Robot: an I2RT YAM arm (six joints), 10 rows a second.
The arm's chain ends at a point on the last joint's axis. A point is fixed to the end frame.
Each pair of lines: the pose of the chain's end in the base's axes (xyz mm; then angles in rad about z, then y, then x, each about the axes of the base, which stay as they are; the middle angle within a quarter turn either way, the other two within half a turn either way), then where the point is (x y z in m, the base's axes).
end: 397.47 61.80 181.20 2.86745 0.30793 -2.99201
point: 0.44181 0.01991 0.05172
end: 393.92 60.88 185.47 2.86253 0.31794 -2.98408
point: 0.43976 0.01996 0.05620
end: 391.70 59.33 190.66 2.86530 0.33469 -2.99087
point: 0.43940 0.01740 0.06239
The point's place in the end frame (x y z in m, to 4 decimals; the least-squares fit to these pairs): 0.0113 -0.0599 0.1295
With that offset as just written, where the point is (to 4 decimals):
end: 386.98 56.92 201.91 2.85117 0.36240 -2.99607
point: 0.4388 0.0142 0.0755
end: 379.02 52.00 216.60 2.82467 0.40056 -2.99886
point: 0.4368 0.0087 0.0930
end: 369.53 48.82 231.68 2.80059 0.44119 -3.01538
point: 0.4333 0.0033 0.1119
